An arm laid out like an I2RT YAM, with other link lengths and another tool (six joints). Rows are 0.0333 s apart.
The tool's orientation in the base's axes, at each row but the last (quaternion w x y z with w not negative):
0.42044, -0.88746, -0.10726, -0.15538
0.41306, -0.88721, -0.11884, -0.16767
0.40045, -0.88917, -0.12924, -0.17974
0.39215, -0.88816, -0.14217, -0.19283
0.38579, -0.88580, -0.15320, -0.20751
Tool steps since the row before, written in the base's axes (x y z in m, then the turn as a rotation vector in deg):
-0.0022, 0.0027, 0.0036, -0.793, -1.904, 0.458
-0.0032, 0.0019, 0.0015, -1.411, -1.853, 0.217
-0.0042, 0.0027, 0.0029, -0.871, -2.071, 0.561
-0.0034, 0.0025, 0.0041, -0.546, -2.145, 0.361
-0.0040, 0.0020, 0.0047, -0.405, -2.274, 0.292
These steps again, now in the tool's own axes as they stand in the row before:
-0.0006, -0.0050, -0.0005, -0.683, 0.606, -1.905
-0.0022, -0.0034, -0.0001, -1.340, 0.525, -1.844
-0.0023, -0.0052, -0.0006, -0.726, 0.639, -2.104
-0.0009, -0.0056, -0.0014, -0.537, 0.946, -1.961
-0.0010, -0.0060, -0.0024, -0.462, 1.135, -1.980

